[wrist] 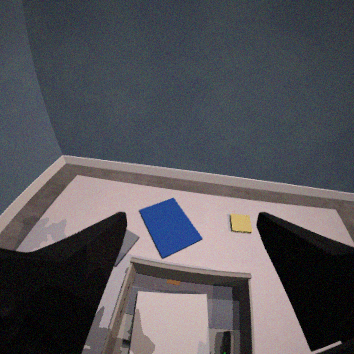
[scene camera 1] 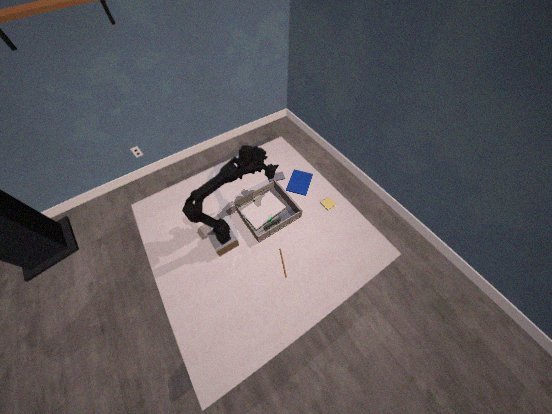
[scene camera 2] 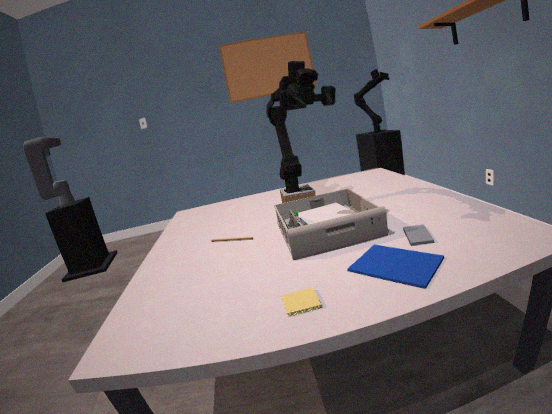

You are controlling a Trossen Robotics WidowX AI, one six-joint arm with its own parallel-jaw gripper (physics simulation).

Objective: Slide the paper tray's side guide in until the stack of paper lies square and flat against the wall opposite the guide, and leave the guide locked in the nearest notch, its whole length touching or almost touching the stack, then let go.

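Places are measured from the arm's base along level axes (x left, y back, z up), in centimetres.
Where they show: gripper, between the fingertips: (wrist: 192,219) (scene camera 1: 272,161) (scene camera 2: 319,104); arm's base, origin of its link: (scene camera 1: 223,238) (scene camera 2: 292,190).
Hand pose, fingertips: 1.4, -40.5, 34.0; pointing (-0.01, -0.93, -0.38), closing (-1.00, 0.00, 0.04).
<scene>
Things, the pixels of their top centre, and the offset from my fingertips, as dx, dy, dz.
- grey paper tray, centre of its top: (wrist: 182,339) (scene camera 2: 323,204) (scene camera 1: 267,205) -1.4, +6.9, -32.7
- white paper stack, centre of its top: (wrist: 169,347) (scene camera 2: 329,216) (scene camera 1: 263,208) +1.0, +8.8, -38.2
- side guide, centre of its top: (scene camera 2: 294,212) (scene camera 1: 271,219) -10.5, +11.3, -34.1
- blue flat book, centre of its top: (scene camera 2: 396,262) (wrist: 168,223) (scene camera 1: 299,181) +2.8, -27.7, -41.5
- grey flat block, centre of its top: (scene camera 2: 417,233) (wrist: 119,244) (scene camera 1: 276,176) +18.3, -18.1, -41.3
- yellow pad, centre of its top: (scene camera 2: 300,299) (wrist: 240,221) (scene camera 1: 328,203) -24.0, -28.5, -41.1
- brown stick, centre of its top: (scene camera 2: 231,238) (scene camera 1: 283,262) -33.4, +22.6, -41.6
The grey paper tray (scene camera 1: 281,230) (scene camera 2: 345,232) (wrist: 242,300) stands on the table near the arm's base. A white paper stack (scene camera 1: 262,210) (scene camera 2: 322,213) (wrist: 172,317) lies inside it, nearer the wall opposite the guide; in the wrist view a narrow strip shows between stack and wall. The side guide (scene camera 1: 271,224) (scene camera 2: 292,219) (wrist: 226,339), dark and with a green spot, stands beside the stack's other long side. Whether it touches the stack or sits in a notch I cannot tell. My gripper (scene camera 1: 274,172) (scene camera 2: 314,99) (wrist: 192,219) is open and empty, high above the tray.
A blue flat book (scene camera 1: 299,182) (scene camera 2: 397,265) (wrist: 170,228) and a grey flat block (scene camera 2: 419,234) (wrist: 127,246) lie beyond the tray. A yellow pad (scene camera 1: 328,203) (scene camera 2: 301,302) (wrist: 241,223) lies farther out. A brown stick (scene camera 1: 283,263) (scene camera 2: 232,239) lies on the tray's guide side.
</scene>
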